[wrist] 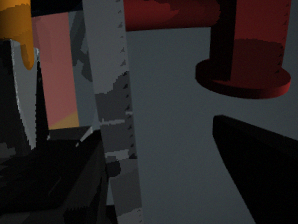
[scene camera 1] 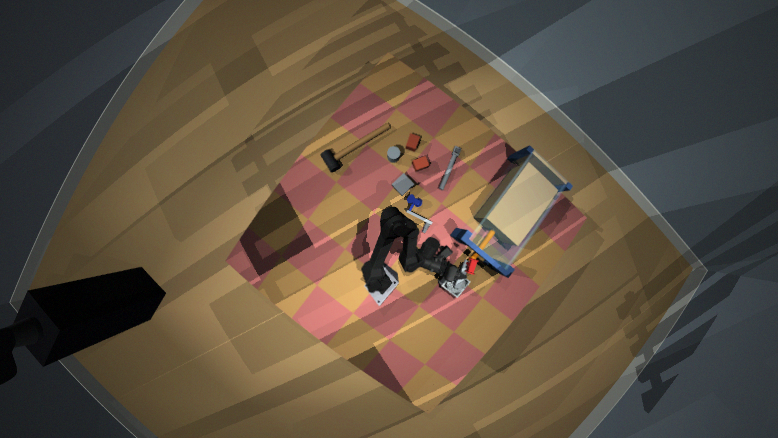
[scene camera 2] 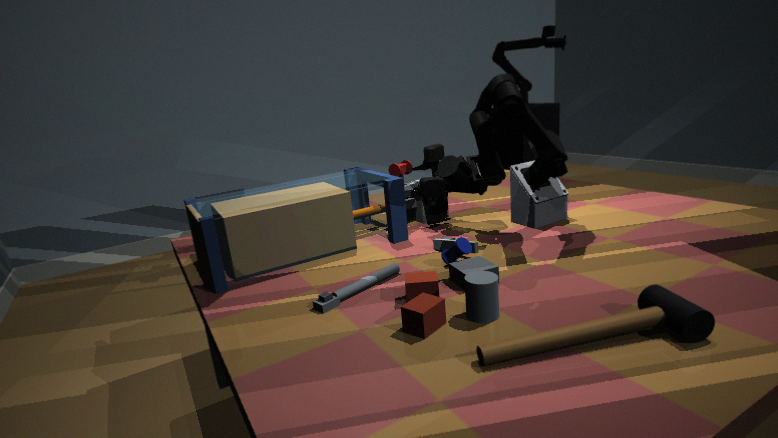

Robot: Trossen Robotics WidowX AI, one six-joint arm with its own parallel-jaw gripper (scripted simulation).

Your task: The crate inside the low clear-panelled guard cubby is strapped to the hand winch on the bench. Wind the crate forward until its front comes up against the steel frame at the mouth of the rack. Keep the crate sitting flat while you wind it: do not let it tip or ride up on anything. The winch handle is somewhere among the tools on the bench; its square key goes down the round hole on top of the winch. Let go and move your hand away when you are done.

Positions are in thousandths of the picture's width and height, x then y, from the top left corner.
Scene:
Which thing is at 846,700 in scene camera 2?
A mallet.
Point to a grey block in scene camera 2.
588,618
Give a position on a grey crank arm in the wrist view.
364,266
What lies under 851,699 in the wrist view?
The gripper.

